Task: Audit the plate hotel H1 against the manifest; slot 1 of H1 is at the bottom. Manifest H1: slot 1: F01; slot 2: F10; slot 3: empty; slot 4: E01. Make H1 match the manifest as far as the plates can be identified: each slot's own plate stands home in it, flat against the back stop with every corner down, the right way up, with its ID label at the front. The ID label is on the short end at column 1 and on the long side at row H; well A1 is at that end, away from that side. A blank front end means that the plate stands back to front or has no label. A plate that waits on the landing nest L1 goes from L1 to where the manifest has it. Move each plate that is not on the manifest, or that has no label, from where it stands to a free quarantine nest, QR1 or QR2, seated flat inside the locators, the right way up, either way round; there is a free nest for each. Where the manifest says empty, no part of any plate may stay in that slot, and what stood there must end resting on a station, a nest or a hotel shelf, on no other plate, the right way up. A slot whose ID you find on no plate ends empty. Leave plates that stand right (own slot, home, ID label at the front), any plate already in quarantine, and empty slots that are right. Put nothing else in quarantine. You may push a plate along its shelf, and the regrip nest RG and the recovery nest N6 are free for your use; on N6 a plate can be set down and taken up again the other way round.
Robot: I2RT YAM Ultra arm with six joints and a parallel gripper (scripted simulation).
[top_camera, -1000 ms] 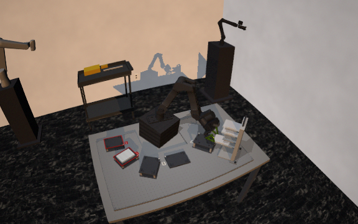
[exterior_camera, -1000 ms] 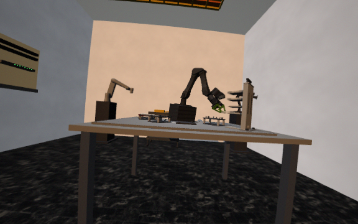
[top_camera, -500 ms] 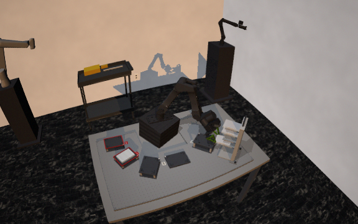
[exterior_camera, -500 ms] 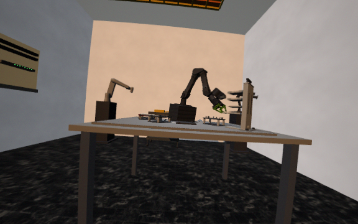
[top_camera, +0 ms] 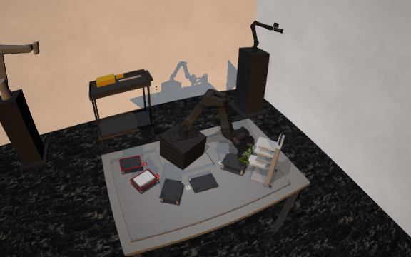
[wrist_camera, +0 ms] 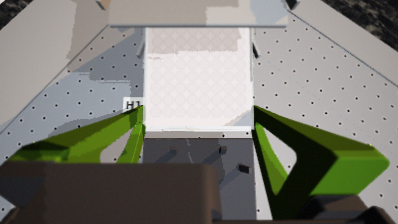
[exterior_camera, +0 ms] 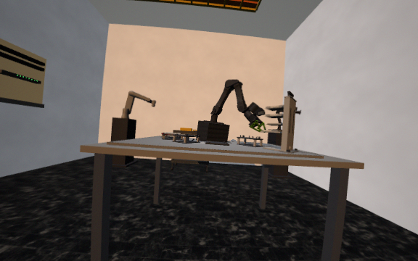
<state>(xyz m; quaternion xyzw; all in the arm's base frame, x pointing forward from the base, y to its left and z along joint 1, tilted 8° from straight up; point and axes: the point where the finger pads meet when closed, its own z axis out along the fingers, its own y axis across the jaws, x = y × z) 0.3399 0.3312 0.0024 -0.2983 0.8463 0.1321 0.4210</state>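
My gripper is now 4 cm short of the white plate and 3 cm to the right of it. Round my hand: hotel back post: 13 cm ahead, 10 cm to the left, 4 cm above; dark regrip nest: 8 cm behind, 6 cm to the right, 6 cm below; H1 tag: 3 cm behind, 10 cm to the left, 12 cm below.
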